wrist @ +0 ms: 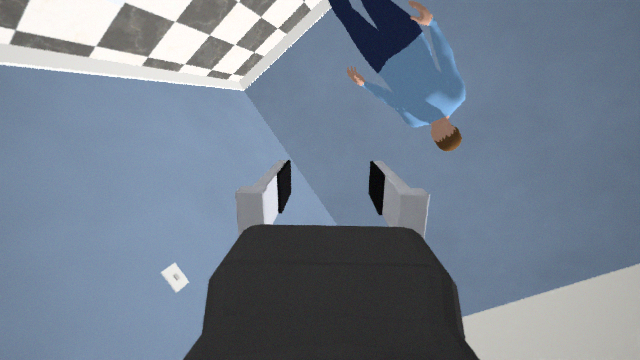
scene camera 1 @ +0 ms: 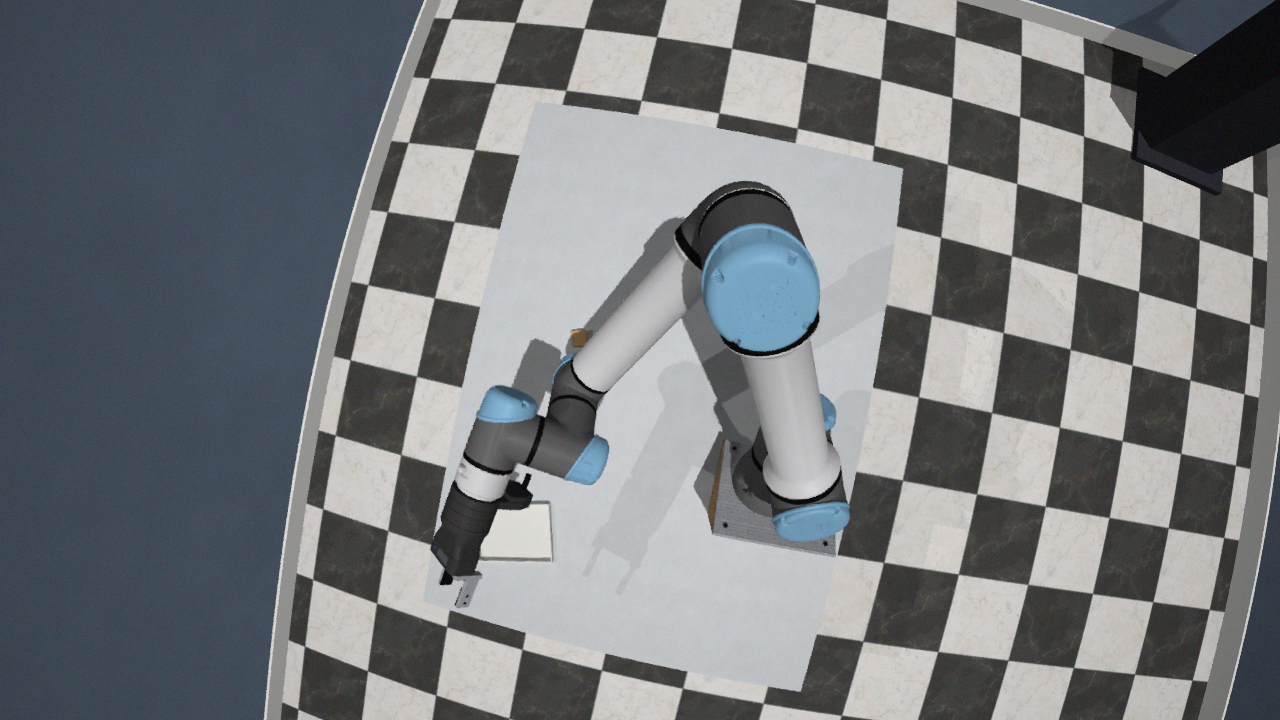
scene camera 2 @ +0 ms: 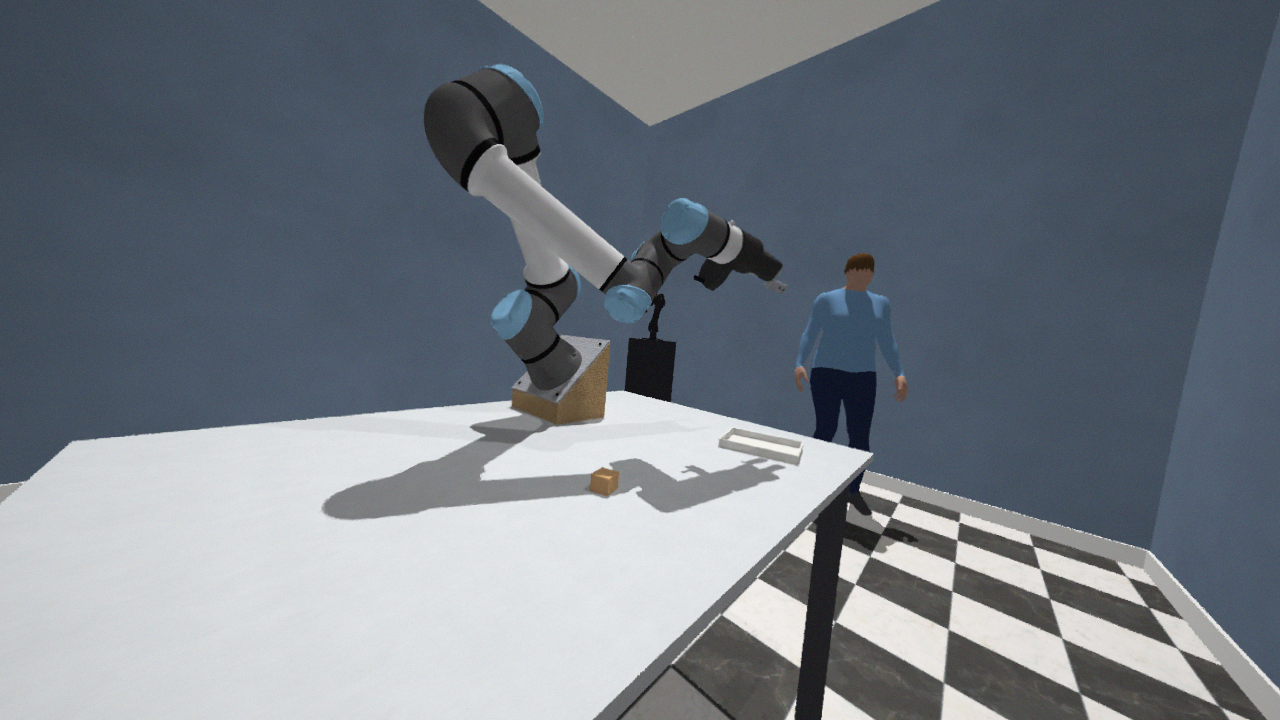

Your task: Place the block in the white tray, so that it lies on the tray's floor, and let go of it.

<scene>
The pictures show: my gripper and a white tray.
My gripper also shows in the wrist view and in scene camera 2.
</scene>
